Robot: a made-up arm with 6 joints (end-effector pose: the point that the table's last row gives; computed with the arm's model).
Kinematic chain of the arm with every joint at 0, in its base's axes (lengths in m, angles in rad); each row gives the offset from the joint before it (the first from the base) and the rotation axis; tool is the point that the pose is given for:
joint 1: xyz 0 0 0.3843 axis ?
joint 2: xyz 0.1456 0 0 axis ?
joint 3: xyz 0 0 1.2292 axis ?
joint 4: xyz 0 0 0.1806 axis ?
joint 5: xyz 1.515 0 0 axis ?
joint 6: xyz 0.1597 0 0 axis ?
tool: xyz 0 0 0
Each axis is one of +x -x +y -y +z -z.
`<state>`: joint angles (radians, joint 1 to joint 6).
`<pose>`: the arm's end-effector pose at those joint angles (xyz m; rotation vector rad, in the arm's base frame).
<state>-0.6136 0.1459 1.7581 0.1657 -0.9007 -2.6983</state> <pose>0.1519 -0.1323 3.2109 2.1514 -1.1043 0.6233</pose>
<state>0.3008 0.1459 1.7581 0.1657 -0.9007 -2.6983</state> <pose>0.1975 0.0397 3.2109 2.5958 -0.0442 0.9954</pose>
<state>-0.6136 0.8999 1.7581 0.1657 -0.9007 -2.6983</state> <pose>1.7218 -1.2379 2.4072 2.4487 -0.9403 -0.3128</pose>
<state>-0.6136 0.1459 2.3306 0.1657 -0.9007 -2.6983</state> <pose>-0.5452 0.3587 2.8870 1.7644 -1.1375 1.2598</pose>
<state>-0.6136 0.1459 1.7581 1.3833 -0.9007 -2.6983</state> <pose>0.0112 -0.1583 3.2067 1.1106 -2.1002 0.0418</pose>
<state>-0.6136 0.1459 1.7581 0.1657 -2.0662 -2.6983</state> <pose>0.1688 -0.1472 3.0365 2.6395 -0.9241 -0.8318</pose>
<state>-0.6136 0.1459 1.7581 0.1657 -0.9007 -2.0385</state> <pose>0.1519 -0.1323 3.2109 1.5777 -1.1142 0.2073</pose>
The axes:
joint 1: +z
joint 2: +y
joint 3: -y
joint 4: -x
joint 5: -y
joint 6: -x

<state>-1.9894 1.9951 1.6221 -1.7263 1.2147 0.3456</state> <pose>-1.2675 -2.4852 -0.5475 -0.2606 1.3060 2.5827</pose>
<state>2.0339 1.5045 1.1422 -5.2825 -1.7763 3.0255</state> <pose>-1.1297 2.5571 0.0303 1.1410 0.4031 -0.2251</pose>
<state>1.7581 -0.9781 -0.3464 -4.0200 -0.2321 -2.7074</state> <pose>-0.0381 0.3527 2.2220 1.0465 -0.1656 1.6154</pose>
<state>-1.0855 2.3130 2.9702 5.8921 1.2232 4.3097</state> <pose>0.9284 -1.8832 0.7651 0.6193 -1.7559 1.1196</pose>
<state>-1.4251 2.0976 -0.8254 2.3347 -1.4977 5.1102</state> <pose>-0.1456 0.2001 -0.8486 -0.3810 2.3595 0.3172</pose>
